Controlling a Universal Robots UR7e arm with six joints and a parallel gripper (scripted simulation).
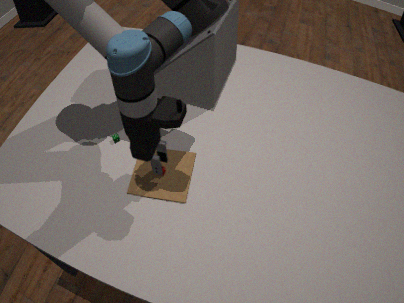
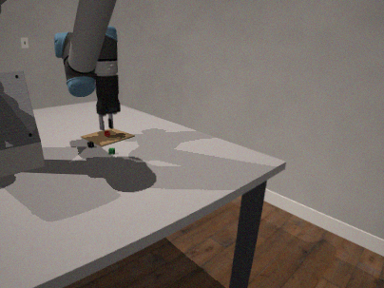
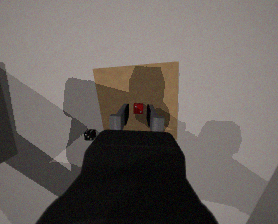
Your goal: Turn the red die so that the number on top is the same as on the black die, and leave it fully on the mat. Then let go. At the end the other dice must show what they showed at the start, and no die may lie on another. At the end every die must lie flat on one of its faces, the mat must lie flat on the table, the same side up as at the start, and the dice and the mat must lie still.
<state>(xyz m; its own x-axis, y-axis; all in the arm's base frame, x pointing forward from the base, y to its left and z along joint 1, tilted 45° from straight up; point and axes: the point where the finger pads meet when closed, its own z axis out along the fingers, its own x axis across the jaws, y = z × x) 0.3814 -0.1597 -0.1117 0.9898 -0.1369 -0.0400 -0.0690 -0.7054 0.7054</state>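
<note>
My hand is 3 cm above the red die. Round my hand: green die (7 cm behind, 15 cm to the right, 4 cm below); then black die (9 cm behind, 5 cm to the right, 4 cm below); then tan mat (4 cm below).
</note>
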